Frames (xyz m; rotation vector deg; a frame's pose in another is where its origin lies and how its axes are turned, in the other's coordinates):
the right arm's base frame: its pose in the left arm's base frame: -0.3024 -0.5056 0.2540 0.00 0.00 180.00
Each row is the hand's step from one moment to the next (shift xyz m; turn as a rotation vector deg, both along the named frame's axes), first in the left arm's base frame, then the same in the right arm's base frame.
Working: the left arm's base frame: its pose in the right arm's base frame: -0.3024 -0.5056 -0.2540 0.00 0.00 180.00

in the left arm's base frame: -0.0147 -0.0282 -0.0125 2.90 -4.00 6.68
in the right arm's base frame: 0.0147 0.0282 -0.0125 -2.90 4.00 6.68
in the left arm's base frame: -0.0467 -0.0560 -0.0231 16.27 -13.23 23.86
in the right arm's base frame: 0.0467 0.0560 -0.0231 -16.27 13.23 23.86
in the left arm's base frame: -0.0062 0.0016 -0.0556 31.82 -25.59 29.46
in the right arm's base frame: 0.0062 -0.0016 -0.0556 -31.82 25.59 29.46
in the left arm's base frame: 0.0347 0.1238 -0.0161 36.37 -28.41 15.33
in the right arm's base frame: -0.0347 -0.1238 -0.0161 -36.37 28.41 15.33
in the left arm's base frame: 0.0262 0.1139 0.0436 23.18 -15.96 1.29
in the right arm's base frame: -0.0262 -0.1139 0.0436 -23.18 15.96 1.29
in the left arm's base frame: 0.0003 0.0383 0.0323 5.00 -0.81 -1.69
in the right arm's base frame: -0.0003 -0.0383 0.0323 -5.00 0.81 -1.69
